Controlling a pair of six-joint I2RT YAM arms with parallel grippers.
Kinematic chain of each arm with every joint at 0, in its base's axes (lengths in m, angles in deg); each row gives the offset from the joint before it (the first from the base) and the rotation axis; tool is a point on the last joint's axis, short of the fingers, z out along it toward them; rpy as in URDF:
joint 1: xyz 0 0 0.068 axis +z
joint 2: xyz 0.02 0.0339 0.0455 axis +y
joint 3: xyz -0.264 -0.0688 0 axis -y
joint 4: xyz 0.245 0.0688 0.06 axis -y
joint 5: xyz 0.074 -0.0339 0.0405 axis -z
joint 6: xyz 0.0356 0 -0.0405 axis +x
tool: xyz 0 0 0 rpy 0 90 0
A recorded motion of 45 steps. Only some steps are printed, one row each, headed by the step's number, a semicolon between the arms.
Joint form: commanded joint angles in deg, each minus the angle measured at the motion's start. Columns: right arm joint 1, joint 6, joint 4, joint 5, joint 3, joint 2; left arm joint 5, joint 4, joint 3, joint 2, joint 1, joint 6.
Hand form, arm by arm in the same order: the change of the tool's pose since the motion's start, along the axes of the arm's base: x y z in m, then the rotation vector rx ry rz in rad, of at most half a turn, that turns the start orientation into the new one. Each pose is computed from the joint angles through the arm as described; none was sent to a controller.
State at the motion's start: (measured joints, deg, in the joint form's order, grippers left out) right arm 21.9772 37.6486 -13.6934 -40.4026 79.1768 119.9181; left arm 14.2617 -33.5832 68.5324 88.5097 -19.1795 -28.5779
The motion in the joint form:
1: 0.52 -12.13 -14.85 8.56 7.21 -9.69; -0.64 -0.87 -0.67 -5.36 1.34 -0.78
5: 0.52 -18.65 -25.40 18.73 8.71 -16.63; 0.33 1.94 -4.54 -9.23 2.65 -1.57
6: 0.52 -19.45 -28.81 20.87 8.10 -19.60; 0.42 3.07 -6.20 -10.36 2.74 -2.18
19: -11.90 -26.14 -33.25 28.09 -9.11 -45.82; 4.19 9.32 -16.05 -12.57 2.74 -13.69
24: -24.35 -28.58 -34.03 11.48 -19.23 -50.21; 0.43 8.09 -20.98 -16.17 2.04 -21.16
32: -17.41 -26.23 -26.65 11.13 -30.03 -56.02; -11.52 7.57 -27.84 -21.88 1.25 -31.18
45: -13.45 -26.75 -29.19 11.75 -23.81 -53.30; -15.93 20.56 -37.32 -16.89 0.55 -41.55
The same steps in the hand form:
1: -0.0111 -0.0050 0.0889 -0.1444 -0.2325 0.0578; -0.0139 0.0129 0.0232 -0.0196 -0.0603 0.0407
5: -0.0351 -0.0210 0.1304 -0.3314 -0.3165 0.0486; -0.0250 0.0230 0.0241 -0.0538 -0.0971 0.0629
6: -0.0481 -0.0278 0.1421 -0.3731 -0.3162 0.0441; -0.0290 0.0247 0.0216 -0.0636 -0.1021 0.0713
19: -0.1356 -0.1305 0.1799 -0.5374 -0.4282 -0.1628; -0.0447 0.0270 -0.0154 -0.2026 0.0292 0.1788
24: -0.1579 -0.1769 0.1444 -0.3467 -0.2950 -0.1872; -0.0645 0.0318 -0.0294 -0.2041 0.1045 0.3123
32: -0.1809 -0.1497 0.1144 -0.3051 -0.3291 -0.1015; -0.0895 0.0439 -0.0464 -0.1445 0.1047 0.5695
45: -0.1712 -0.1335 0.1359 -0.3032 -0.3623 -0.0350; -0.0913 0.0445 -0.0999 -0.1798 0.1437 0.7488

